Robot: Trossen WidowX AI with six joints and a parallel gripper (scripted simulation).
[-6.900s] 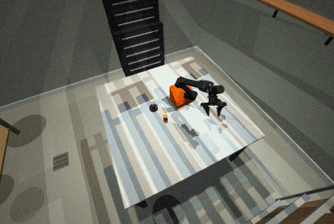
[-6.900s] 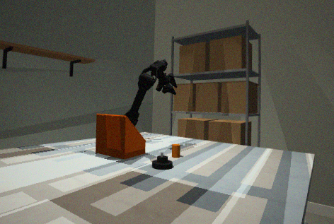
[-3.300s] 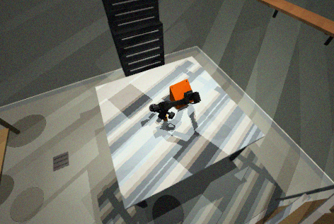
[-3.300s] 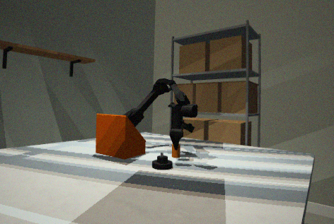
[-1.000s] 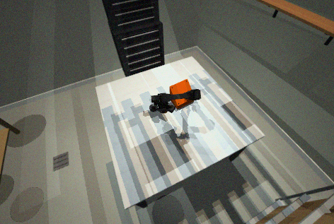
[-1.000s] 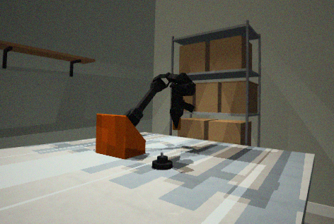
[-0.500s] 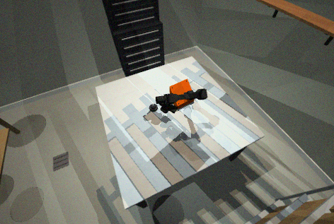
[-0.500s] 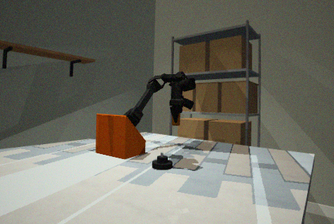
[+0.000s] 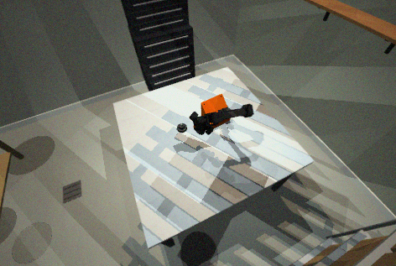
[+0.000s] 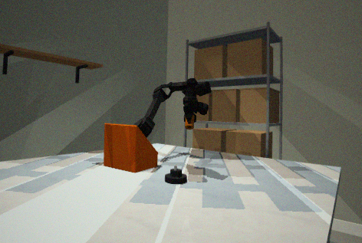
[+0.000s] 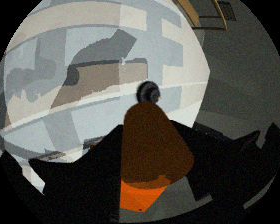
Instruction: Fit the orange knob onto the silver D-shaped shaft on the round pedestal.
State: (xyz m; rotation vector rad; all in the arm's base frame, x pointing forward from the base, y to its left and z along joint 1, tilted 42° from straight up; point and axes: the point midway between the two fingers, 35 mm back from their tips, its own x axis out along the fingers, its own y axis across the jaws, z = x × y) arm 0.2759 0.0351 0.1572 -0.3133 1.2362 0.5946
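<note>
The orange knob is 30 mm above my gripper tip, 20 mm to the left of it and 10 mm behind it. From my gripper tip the other things lie so: round pedestal 170 mm to the right, 170 mm below, 70 mm ahead.
</note>
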